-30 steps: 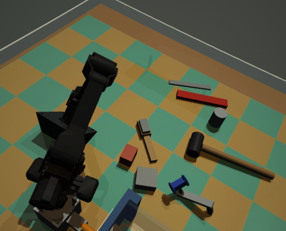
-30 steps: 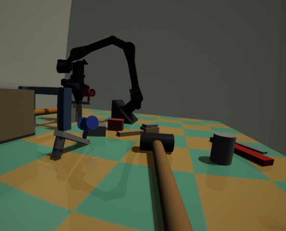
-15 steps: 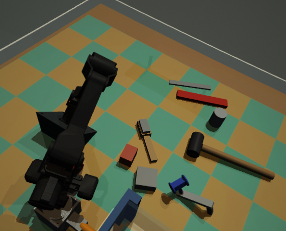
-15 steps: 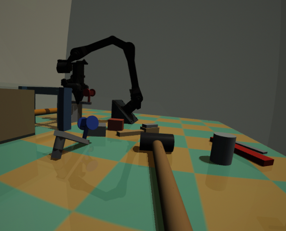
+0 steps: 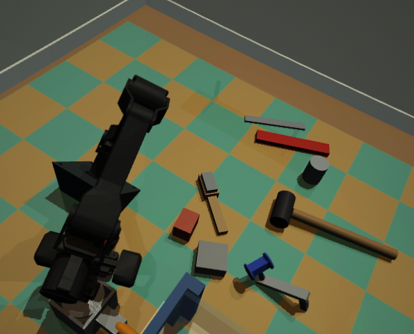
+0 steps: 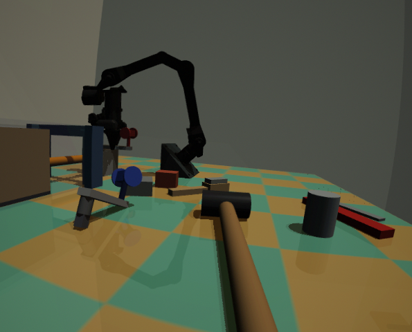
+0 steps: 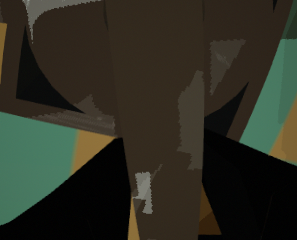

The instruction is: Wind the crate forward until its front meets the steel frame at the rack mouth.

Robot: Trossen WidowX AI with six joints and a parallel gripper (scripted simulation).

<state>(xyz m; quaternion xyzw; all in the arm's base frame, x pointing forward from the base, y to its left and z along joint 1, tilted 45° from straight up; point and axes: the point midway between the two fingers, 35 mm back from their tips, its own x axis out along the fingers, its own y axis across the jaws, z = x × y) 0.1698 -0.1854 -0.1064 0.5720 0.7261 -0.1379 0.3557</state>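
My gripper tip is now 1 cm to the right of the red-knobbed winch handle and 2 cm below it. The rest, counted from my gripper tip: red cylindrical grip (2 cm behind, 5 cm to the left, 5 cm above); then grey block (17 cm ahead, 21 cm to the left, 7 cm below); then boxy winch (5 cm to the right, 6 cm below).
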